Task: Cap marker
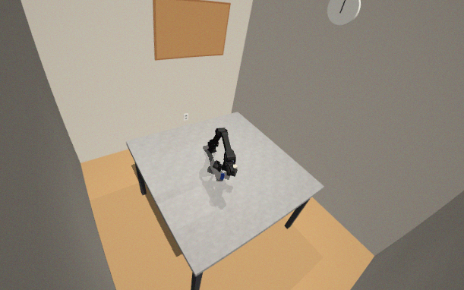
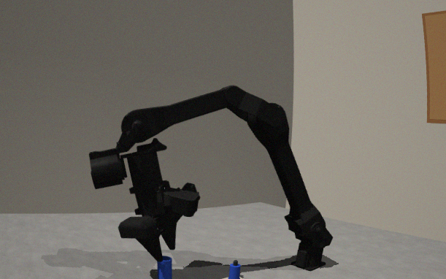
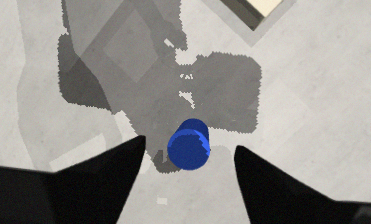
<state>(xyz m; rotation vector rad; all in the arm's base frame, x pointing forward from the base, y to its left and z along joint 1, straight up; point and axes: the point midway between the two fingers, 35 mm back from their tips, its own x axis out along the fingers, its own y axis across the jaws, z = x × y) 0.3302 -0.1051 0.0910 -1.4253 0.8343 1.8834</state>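
The blue cap is 30 mm below my gripper tip and 10 mm to the right of it.
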